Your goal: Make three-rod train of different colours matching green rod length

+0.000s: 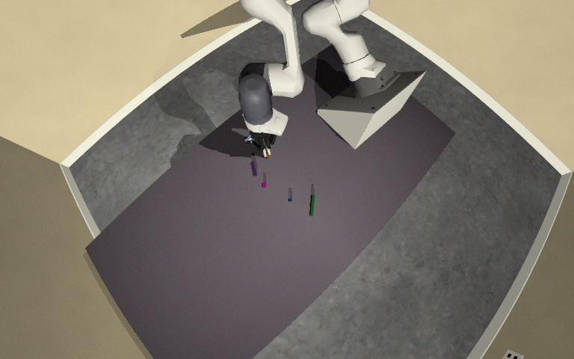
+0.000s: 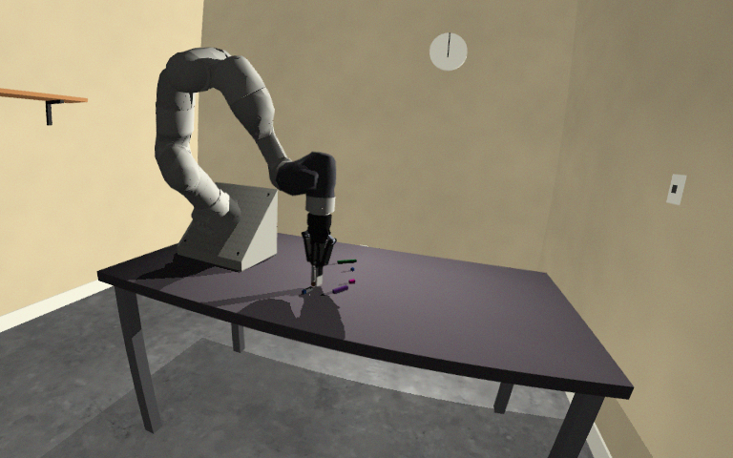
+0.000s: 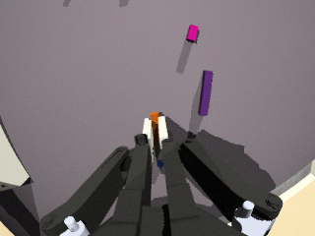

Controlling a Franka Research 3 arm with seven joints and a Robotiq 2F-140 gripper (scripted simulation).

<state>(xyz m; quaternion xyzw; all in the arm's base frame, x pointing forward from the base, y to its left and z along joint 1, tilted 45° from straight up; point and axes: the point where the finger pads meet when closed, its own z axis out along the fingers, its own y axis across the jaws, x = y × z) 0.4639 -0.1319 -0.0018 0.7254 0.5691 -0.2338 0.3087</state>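
Right now the grey rod is 1 cm behind my hand, 4 cm to the right of it and 4 cm below it. From my hand the other things lie so: purple rod (8 cm ahead, 2 cm to the left, 4 cm below); then magenta rod (9 cm ahead, 10 cm to the left, 4 cm below); then orange rod (3 cm below).
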